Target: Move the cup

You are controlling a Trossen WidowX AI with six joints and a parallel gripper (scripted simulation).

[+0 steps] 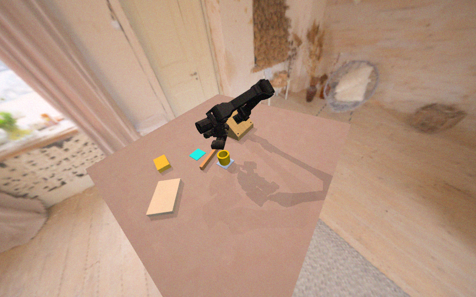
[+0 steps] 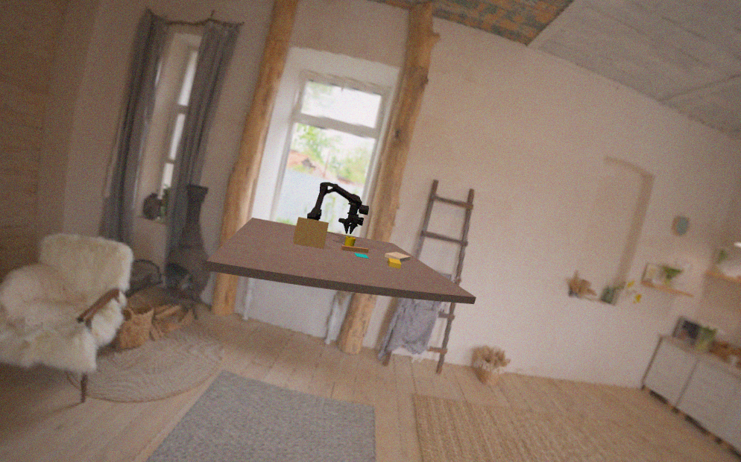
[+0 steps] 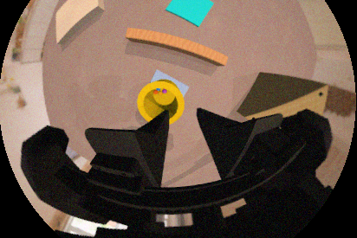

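Now: the yellow cup 20 mm ahead of my gripper tip, 20 mm to the left of it and 60 mm below it. Also, from my gripper tip: grey-blue pad: 20 mm ahead, 20 mm to the left, 110 mm below; then thin wooden bar: 50 mm ahead, 80 mm to the right, 90 mm below.
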